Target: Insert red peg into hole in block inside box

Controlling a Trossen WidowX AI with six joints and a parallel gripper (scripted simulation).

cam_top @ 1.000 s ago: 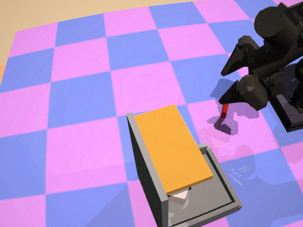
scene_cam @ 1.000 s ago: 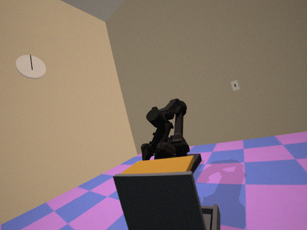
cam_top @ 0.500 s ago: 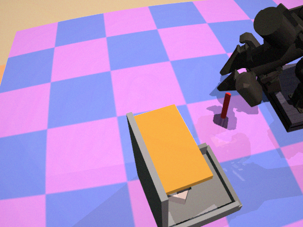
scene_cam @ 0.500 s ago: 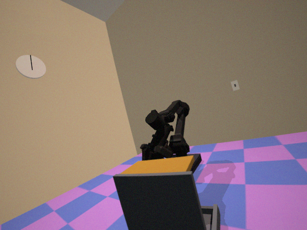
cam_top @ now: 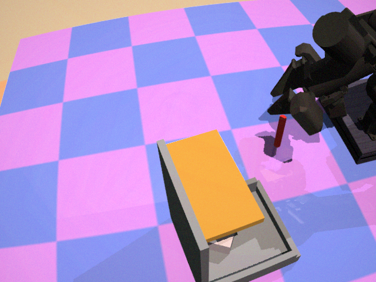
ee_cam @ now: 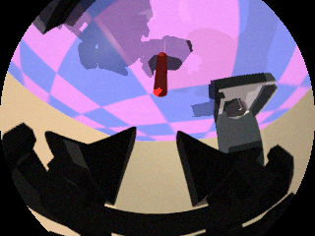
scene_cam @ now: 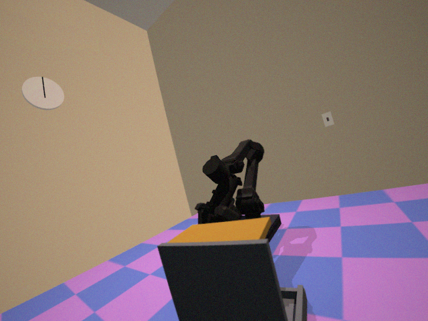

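Right now the red peg is 30 mm behind my gripper tip, 10 mm to the left of it and 70 mm below it. Also, from my gripper tip: orange roof 170 mm ahead, 190 mm to the left, 90 mm above; then dark back wall 200 mm ahead, 200 mm to the left.
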